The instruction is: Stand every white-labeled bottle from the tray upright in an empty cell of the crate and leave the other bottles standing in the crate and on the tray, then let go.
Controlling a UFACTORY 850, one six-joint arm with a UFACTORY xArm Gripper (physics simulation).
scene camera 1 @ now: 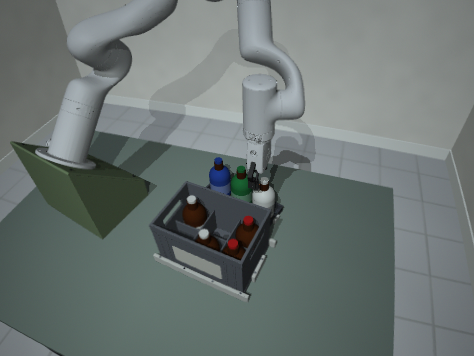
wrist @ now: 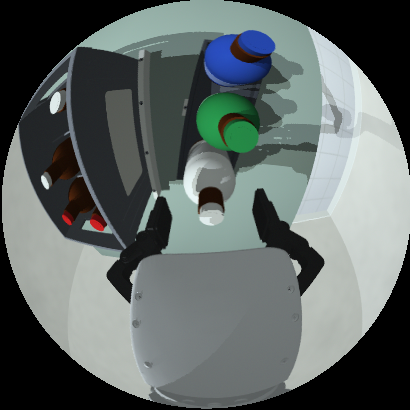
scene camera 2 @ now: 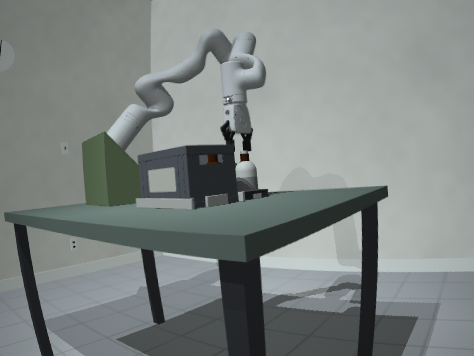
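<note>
A white-labeled bottle (scene camera 1: 263, 196) (scene camera 2: 246, 172) (wrist: 209, 175) with a white cap stands upright at the near end of the tray (scene camera 1: 280, 209) (scene camera 2: 260, 194) (wrist: 194, 105) in the wrist view. A green bottle (scene camera 1: 241, 188) (wrist: 215, 117) and a blue bottle (scene camera 1: 220, 177) (wrist: 232, 62) stand beside it in a row. My gripper (scene camera 1: 254, 187) (scene camera 2: 239, 148) (wrist: 210, 202) is open and empty, pointing down just above the white bottle's cap. The grey crate (scene camera 1: 232, 272) (scene camera 2: 210, 177) (wrist: 95, 100) has divided cells; a back middle cell looks empty, and its front left cell is partly hidden.
The crate holds brown bottles with white caps (scene camera 1: 194, 215) (scene camera 1: 206, 242) and red caps (scene camera 1: 247, 235) (scene camera 1: 233, 250). Pale rails (scene camera 1: 200, 277) (scene camera 2: 165, 203) lie along the crate's base. The green arm stand (scene camera 1: 60, 195) (scene camera 2: 95, 175) is left of the crate.
</note>
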